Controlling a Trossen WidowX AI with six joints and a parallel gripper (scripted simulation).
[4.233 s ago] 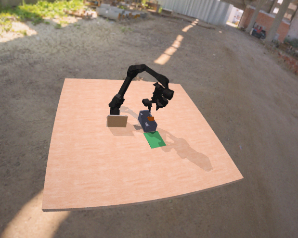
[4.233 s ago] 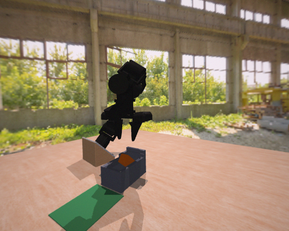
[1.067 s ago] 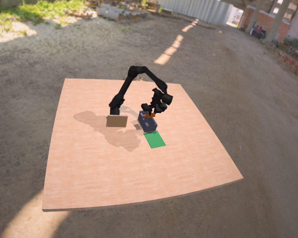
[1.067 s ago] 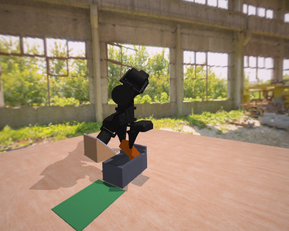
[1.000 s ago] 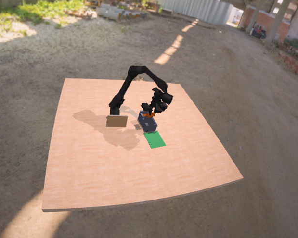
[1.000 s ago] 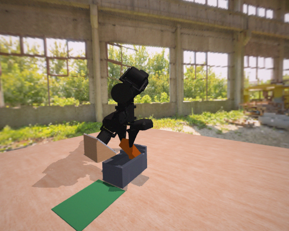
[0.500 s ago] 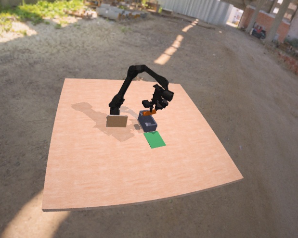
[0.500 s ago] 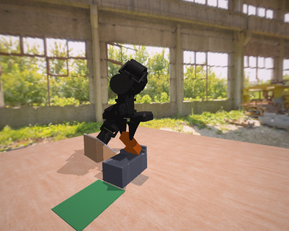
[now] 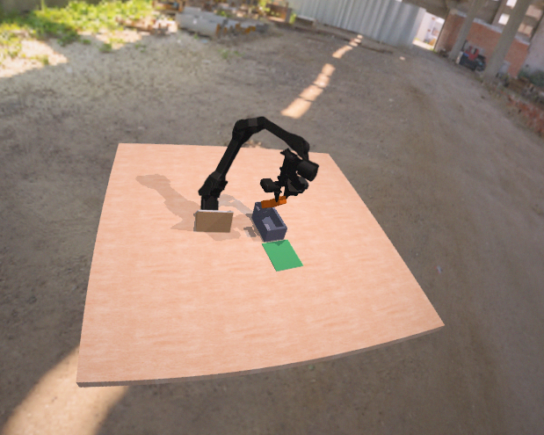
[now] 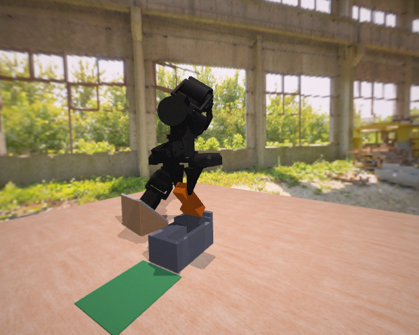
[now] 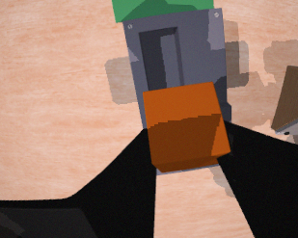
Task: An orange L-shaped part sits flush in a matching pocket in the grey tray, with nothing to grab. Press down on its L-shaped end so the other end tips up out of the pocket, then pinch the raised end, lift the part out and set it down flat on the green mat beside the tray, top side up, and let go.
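Now: the green mat 170 mm below my gripper tip, 150 mm to the right of it and 10 mm behind it. Round my gripper tip: orange L-shaped part 30 mm to the left, 30 mm below, 20 mm behind.
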